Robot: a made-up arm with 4 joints. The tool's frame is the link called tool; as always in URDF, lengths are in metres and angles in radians. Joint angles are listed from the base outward. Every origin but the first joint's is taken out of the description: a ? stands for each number. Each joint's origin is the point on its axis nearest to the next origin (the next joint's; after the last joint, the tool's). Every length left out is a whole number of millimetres.
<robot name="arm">
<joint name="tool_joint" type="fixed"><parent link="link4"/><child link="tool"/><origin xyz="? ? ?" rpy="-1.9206 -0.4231 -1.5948"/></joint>
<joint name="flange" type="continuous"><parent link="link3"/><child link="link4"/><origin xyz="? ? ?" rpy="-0.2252 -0.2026 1.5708"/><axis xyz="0 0 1"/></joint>
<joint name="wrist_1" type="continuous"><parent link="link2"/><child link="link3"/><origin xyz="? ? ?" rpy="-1.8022 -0.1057 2.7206"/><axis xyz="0 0 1"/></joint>
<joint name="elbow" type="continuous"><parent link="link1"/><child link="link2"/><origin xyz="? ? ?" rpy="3.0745 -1.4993 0.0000"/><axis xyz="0 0 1"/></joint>
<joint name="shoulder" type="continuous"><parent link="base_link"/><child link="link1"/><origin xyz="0.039 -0.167 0.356" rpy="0.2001 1.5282 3.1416"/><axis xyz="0 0 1"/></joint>
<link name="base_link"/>
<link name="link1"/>
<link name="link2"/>
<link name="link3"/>
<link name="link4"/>
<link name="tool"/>
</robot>
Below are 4 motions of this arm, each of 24 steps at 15 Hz.
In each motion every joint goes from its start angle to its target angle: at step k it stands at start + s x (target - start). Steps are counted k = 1, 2, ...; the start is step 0. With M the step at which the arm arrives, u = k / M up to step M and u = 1 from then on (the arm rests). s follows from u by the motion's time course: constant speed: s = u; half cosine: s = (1 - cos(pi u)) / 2; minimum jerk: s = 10 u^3 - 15 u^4 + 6 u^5.
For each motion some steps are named. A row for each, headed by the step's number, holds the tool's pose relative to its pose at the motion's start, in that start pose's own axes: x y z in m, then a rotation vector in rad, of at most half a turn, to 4 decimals.
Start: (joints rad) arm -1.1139 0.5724 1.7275 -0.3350
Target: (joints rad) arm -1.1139 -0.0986 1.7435 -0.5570
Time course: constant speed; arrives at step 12
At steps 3, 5, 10, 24:
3: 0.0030 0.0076 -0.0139 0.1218 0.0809 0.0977
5: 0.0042 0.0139 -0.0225 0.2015 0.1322 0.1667
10: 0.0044 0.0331 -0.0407 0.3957 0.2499 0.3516
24: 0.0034 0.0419 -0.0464 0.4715 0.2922 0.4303

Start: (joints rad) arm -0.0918 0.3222 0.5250 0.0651
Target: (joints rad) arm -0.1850 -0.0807 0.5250 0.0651
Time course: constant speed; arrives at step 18
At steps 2, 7, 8, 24:
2: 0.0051 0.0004 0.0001 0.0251 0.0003 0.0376
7: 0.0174 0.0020 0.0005 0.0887 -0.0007 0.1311
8: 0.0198 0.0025 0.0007 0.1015 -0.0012 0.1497
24: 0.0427 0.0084 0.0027 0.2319 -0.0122 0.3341

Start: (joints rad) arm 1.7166 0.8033 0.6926 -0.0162
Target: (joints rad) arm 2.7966 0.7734 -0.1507 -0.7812
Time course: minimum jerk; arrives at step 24
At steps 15, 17, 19, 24:
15: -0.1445 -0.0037 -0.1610 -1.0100 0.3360 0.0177
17: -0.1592 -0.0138 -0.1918 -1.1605 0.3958 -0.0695
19: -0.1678 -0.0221 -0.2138 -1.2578 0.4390 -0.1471
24: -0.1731 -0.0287 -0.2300 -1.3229 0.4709 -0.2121

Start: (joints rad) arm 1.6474 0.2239 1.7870 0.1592
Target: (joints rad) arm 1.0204 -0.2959 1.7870 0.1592
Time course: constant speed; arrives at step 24
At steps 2, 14, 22, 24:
2: 0.0129 -0.0040 -0.0038 0.0369 0.0086 -0.0534
14: 0.0859 -0.0386 -0.0234 0.2756 0.0170 -0.3642
22: 0.1294 -0.0706 -0.0332 0.4470 -0.0199 -0.5585
24: 0.1396 -0.0797 -0.0352 0.4908 -0.0346 -0.6049

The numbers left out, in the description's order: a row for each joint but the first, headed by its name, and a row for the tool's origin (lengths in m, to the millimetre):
tool: -0.028 -0.039 0.000
flange: -0.045 0.003 0.000
wrist_1: -0.015 -0.085 0.000
elbow: -0.193 -0.273 0.000

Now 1 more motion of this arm.
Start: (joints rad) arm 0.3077 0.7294 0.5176 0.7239
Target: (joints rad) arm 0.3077 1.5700 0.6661 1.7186
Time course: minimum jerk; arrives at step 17
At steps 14, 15, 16, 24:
14: -0.0532 0.0137 0.1030 -0.2926 -1.2459 -0.4079
15: -0.0556 0.0158 0.1052 -0.3039 -1.2844 -0.4063
16: -0.0566 0.0167 0.1061 -0.3087 -1.3006 -0.4054
24: -0.0568 0.0168 0.1062 -0.3095 -1.3031 -0.4052

